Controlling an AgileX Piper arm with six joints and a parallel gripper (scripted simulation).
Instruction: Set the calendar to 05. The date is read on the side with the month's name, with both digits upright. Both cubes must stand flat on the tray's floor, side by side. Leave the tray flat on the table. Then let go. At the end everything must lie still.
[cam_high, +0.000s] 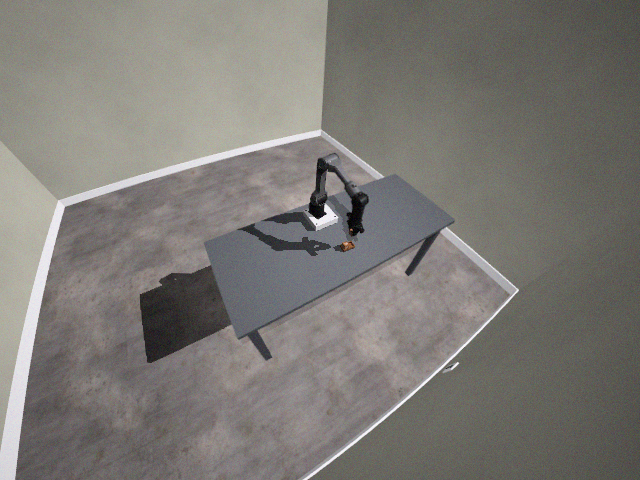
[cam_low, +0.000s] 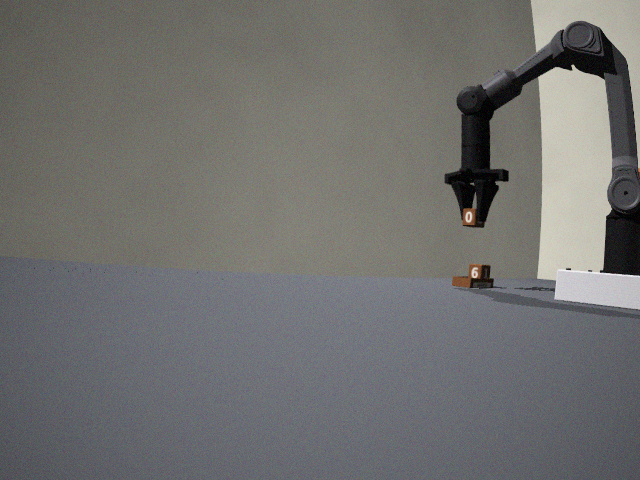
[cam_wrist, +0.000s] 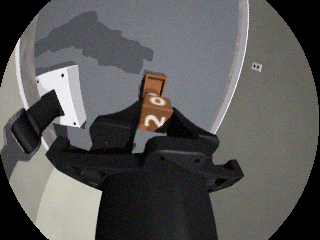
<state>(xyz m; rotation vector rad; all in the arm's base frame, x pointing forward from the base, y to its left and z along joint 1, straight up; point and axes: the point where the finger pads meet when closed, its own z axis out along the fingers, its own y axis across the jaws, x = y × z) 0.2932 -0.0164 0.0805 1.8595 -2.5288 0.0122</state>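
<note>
The brown calendar tray lies 12 cm below my hand, 1 cm to the right of it and 1 cm behind it. Also, from my hand: cube (right at my hand).
</note>
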